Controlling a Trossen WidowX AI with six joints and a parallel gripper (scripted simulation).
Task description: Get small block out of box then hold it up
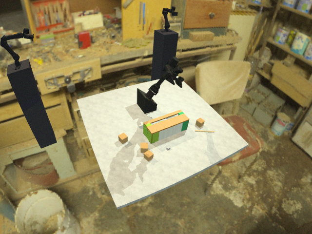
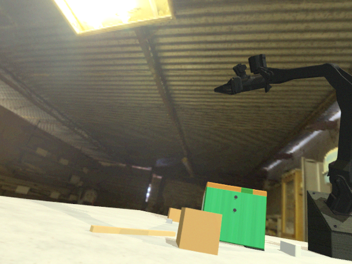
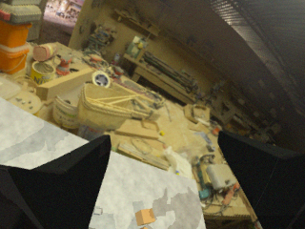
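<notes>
Now: the box 47 cm below my gripper tip, 12 cm behind it and 2 cm to the left of it. Round my gripper tip: yellow block: 45 cm below, 11 cm behind, 1 cm to the right; then grey metal piece: 53 cm below, 9 cm ahead, 8 cm to the right; then thin wooden stick: 53 cm below, 33 cm to the left, 11 cm ahead.
</notes>
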